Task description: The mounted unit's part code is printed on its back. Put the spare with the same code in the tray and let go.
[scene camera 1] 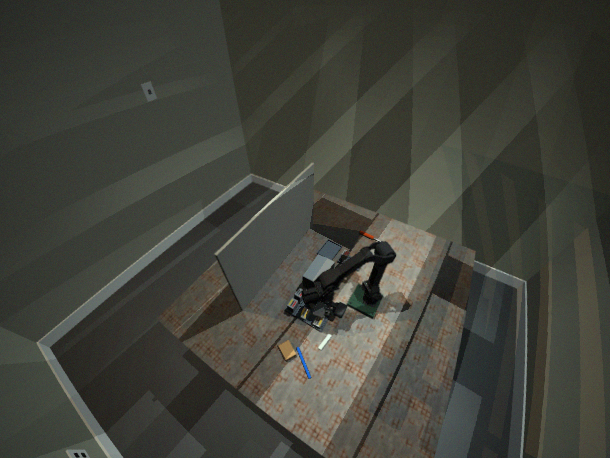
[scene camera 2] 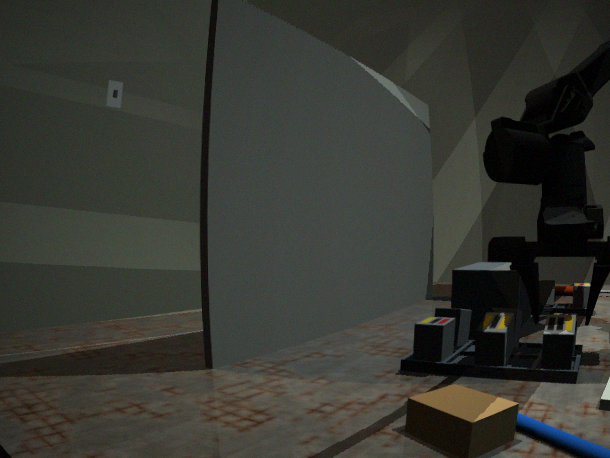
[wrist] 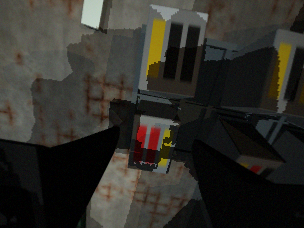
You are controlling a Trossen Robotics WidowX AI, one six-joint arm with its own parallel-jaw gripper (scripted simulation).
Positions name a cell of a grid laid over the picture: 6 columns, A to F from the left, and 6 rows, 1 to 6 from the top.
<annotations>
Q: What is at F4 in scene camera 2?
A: My gripper.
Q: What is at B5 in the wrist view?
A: My gripper.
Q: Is my gripper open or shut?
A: Open.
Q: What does my gripper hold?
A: Nothing.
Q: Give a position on a tall grey panel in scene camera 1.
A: C4
</annotations>
